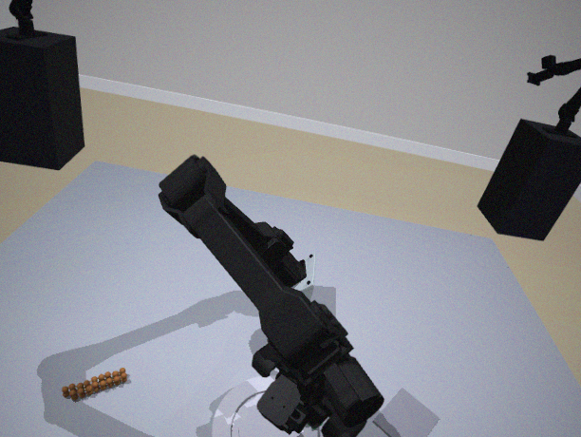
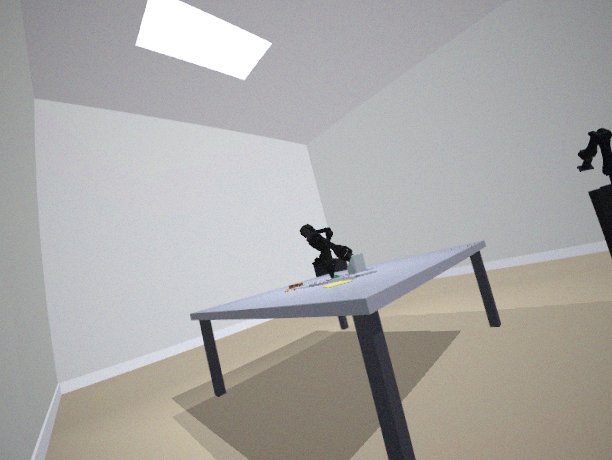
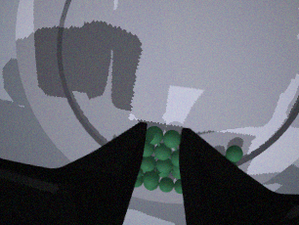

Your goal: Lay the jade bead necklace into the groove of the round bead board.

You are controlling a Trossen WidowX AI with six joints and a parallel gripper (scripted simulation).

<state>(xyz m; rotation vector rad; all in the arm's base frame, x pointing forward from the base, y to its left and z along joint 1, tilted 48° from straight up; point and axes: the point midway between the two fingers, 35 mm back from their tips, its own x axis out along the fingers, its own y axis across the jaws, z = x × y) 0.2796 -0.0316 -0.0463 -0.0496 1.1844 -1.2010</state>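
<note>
The round bead board lies 20 mm ahead of my gripper tip, 30 mm to the right of it and 10 mm below it. The rest, counted from my gripper tip: yellow strip 220 mm ahead, 190 mm to the left, 10 mm below; then flat grey square 30 mm behind, 200 mm to the left, 10 mm below.
</note>
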